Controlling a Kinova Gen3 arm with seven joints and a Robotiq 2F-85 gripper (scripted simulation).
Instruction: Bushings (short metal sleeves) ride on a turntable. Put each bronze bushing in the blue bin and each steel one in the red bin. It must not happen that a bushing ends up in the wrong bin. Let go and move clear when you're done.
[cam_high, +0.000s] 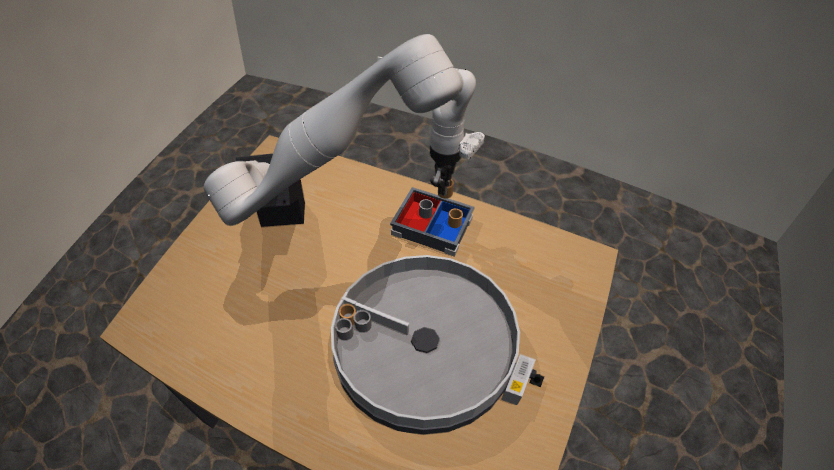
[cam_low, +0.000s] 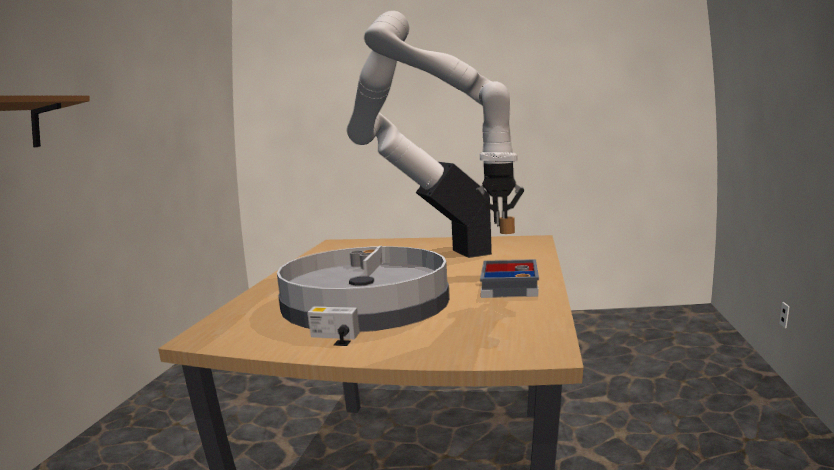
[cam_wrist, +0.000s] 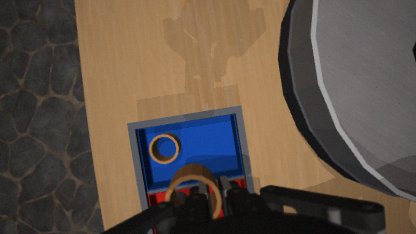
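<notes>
My hand is 3 cm past the two-part bin, 2 cm to the right of it and 16 cm above it. Also, from my hand: turntable (10 cm ahead, 34 cm to the right, 14 cm below).
</notes>
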